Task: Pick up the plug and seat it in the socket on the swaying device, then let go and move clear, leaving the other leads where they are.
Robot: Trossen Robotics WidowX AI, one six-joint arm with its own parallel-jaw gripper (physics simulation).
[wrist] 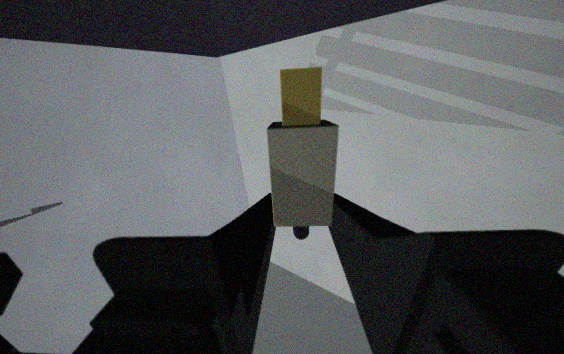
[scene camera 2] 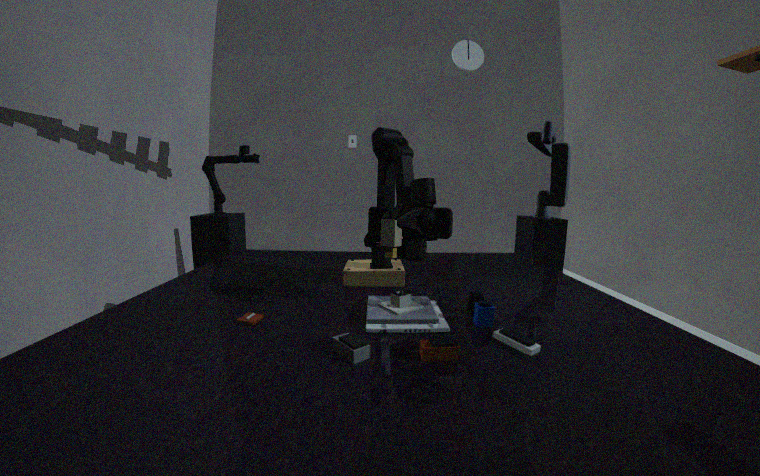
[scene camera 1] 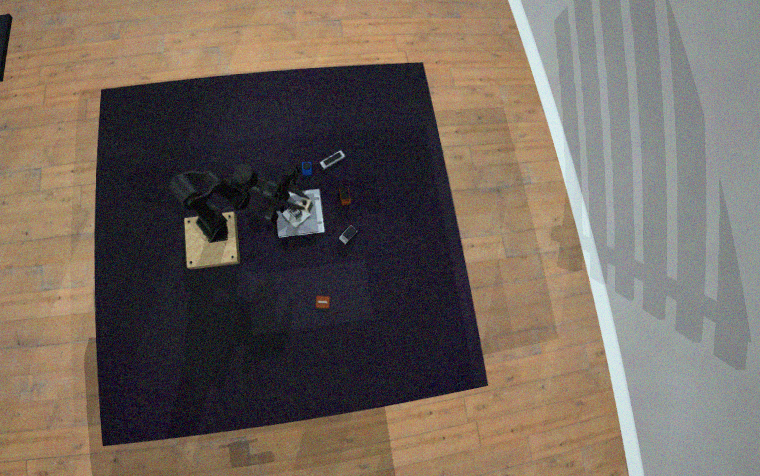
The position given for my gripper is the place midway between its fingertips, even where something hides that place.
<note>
My gripper [scene camera 2: 389, 221] holds a plug [scene camera 2: 391, 234]; nothing else touches it. On the table rests a grey connector [scene camera 2: 353, 348].
The plug is seen too in the wrist view [wrist: 302, 149]. My gripper is seen too in the wrist view [wrist: 300, 198] and in scene camera 1 [scene camera 1: 307, 204]. The wrist view misses the grey connector: it is out of frame.
</note>
